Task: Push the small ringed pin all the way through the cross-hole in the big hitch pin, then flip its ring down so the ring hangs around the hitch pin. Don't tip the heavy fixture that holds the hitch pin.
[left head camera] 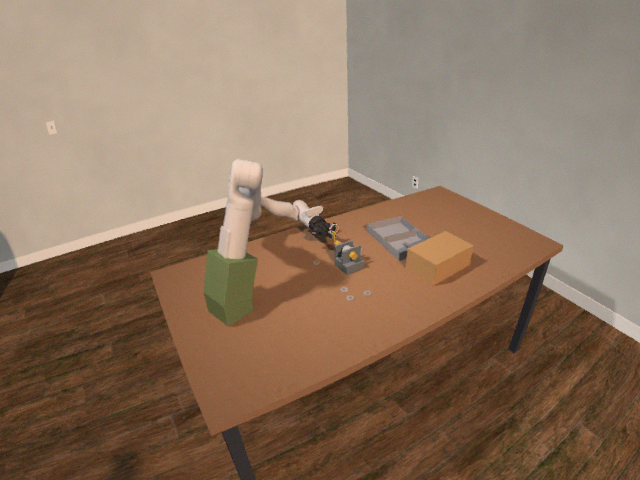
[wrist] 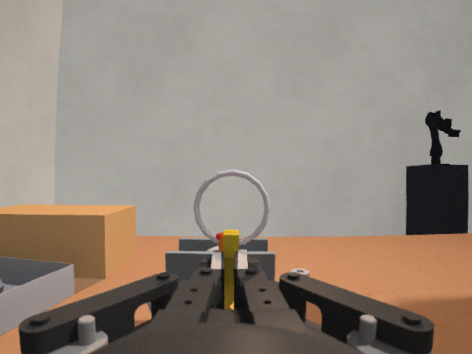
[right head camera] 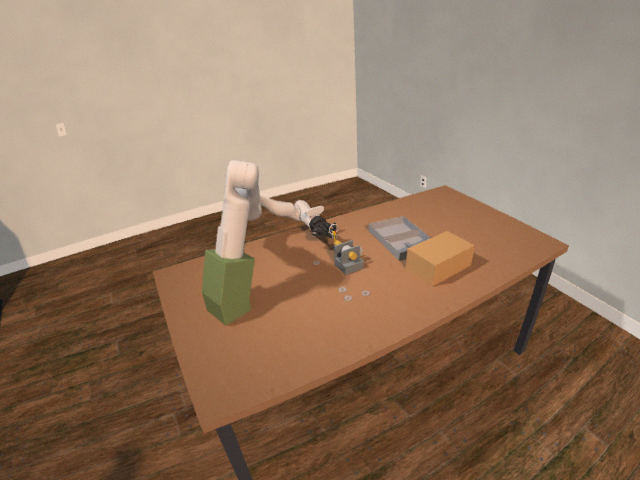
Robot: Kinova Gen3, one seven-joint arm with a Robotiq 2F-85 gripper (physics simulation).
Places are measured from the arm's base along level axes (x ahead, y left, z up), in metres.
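Pixels of known places: gripper, fingertip midpoint: (left head camera: 334,236) (wrist: 229,265) (right head camera: 334,236); arm's base, origin of the base link: (left head camera: 232,254) (right head camera: 230,254).
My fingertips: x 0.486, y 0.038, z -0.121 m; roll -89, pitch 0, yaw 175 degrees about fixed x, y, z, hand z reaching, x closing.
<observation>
Ahead of a thing's pixels: the offset from my fingertips to its middle. "spot": to the spot under its first point. Level surfaces: height alone.
The grey fixture @[0.074 m right, 0.015 m ahead, 0.056 m down] (left head camera: 348,265) (right head camera: 348,266) (wrist: 175,262) stands upright on the table. The big hitch pin's yellow end @[spot: 0.135 m right, 0.010 m back, 0.027 m down] (left head camera: 353,255) (right head camera: 352,255) shows at its front plate. My gripper (left head camera: 332,233) (right head camera: 331,233) (wrist: 229,265) is shut on the small ringed pin's yellow part @[spot: 0.010 m left, 0.001 m ahead, 0.017 m up] (wrist: 230,241), just behind and above the fixture. The pin's light ring @[spot: 0.005 m left, 0.000 m ahead, 0.057 m up] (wrist: 231,173) stands upright above the fingertips, with a small red and orange part at its base. A yellow piece @[0.019 m right, 0.007 m ahead, 0.035 m down] (left head camera: 338,242) (right head camera: 338,242) shows between gripper and fixture. The cross-hole and the pin's far tip are hidden, so I cannot tell how deep it sits.
A grey divided tray @[0.086 m right, 0.328 m ahead, 0.083 m down] (left head camera: 401,251) (right head camera: 400,251) (wrist: 57,290) and an orange-brown box @[0.352 m right, 0.293 m ahead, 0.054 m down] (left head camera: 439,255) (right head camera: 439,255) (wrist: 55,242) stand right of the fixture in the head views. Several washers @[0.288 m right, 0.070 m back, 0.102 m down] (left head camera: 367,292) (right head camera: 365,292) @[0.268 m right, 0.141 m back, 0.102 m down] (wrist: 300,272) lie on the table @[0.104 m down] (left head camera: 289,335) (right head camera: 289,335). A black pedestal (wrist: 436,200) stands beyond.
</observation>
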